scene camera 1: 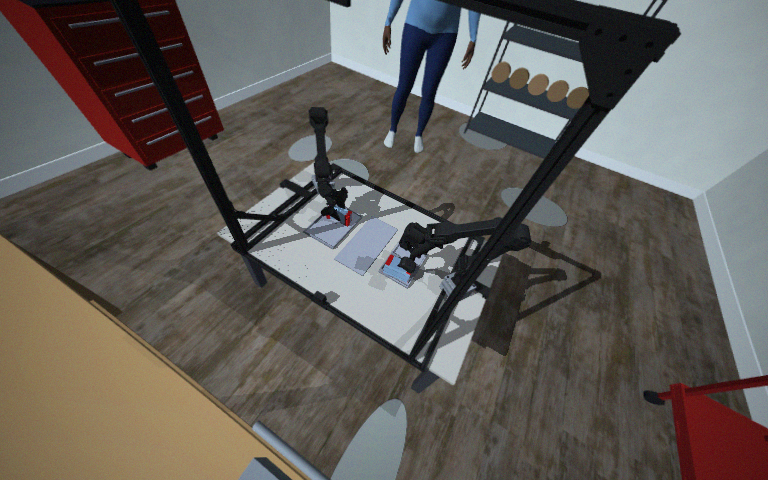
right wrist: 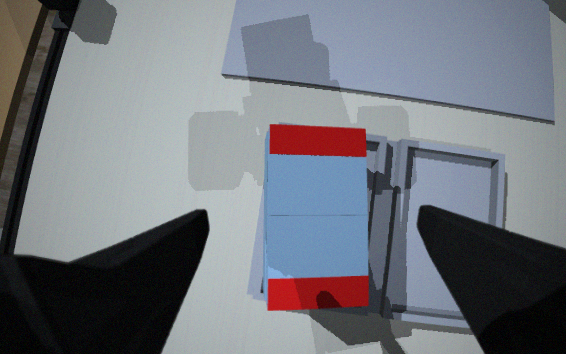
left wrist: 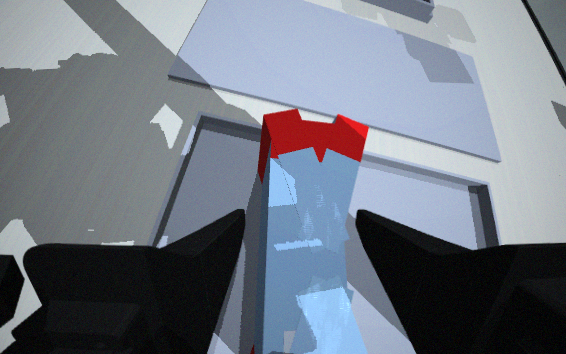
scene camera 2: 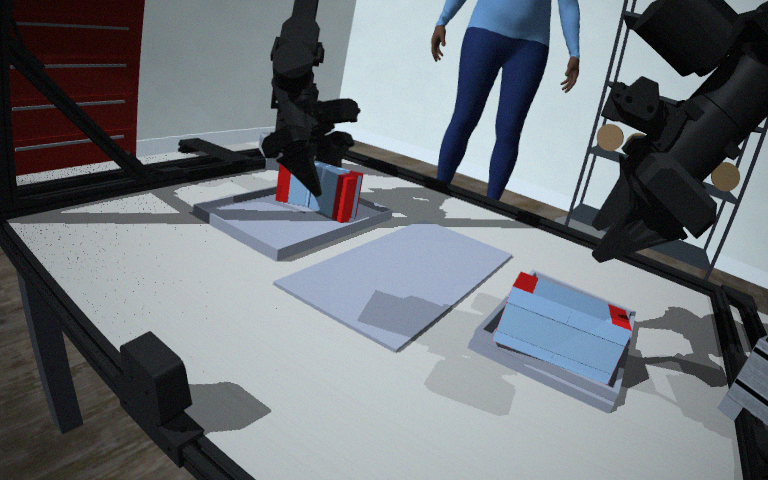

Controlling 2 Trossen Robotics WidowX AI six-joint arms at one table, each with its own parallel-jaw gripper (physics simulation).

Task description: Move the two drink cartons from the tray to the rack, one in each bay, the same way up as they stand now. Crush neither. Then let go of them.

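Frame: origin at the left arm's base, x ahead, y left, z up, level; centimetres.
Seen in the pictures: left gripper, between the fingertips: (scene camera 1: 342,217) (left wrist: 300,216) (scene camera 2: 329,194); right gripper, between the fingertips: (scene camera 1: 401,257) (right wrist: 312,218) (scene camera 2: 595,241).
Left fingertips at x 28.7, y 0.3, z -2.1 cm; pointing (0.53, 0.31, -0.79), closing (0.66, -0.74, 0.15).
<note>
A point is followed by its place in that frame.
A light-blue carton with red ends (scene camera 1: 347,216) {x 32.3, y 1.2, z 1.8 cm} (scene camera 2: 344,200) {x 33.0, y 1.0, z -1.4 cm} (left wrist: 310,200) {x 28.3, y 0.8, z 1.8 cm} stands in the shallow grey tray (scene camera 2: 271,226) {x 34.2, y -9.6, z -5.0 cm} (left wrist: 215,170) {x 27.6, y 6.8, z -5.0 cm}. Its near end is cut off in the left wrist view. My left gripper (left wrist: 300,216) {x 28.7, y 0.3, z -2.1 cm} is open, its fingers on either side of this carton, with a gap beside each fingertip. A second carton (scene camera 1: 398,273) {x 70.2, y 9.8, z -0.1 cm} (scene camera 2: 566,328) {x 69.6, y 9.2, z 0.3 cm} (right wrist: 317,215) {x 67.2, y 11.8, z 1.5 cm} sits in one bay of the grey rack (scene camera 2: 538,370) {x 69.4, y 8.0, z -4.6 cm} (right wrist: 499,190) {x 54.9, y 23.3, z -3.6 cm}; its base is mostly hidden. The other bay is empty. My right gripper (right wrist: 312,218) {x 67.7, y 11.2, z 8.1 cm} is open above the rack, apart from the carton.
A flat grey plate (scene camera 1: 367,246) (scene camera 2: 396,283) (left wrist: 325,85) (right wrist: 400,50) lies between the tray and the rack. Black frame beams edge the table, with a black block (scene camera 2: 155,379) {x 68.7, y -24.8, z -0.5 cm} at the front. A person (scene camera 1: 427,56) stands beyond the table.
</note>
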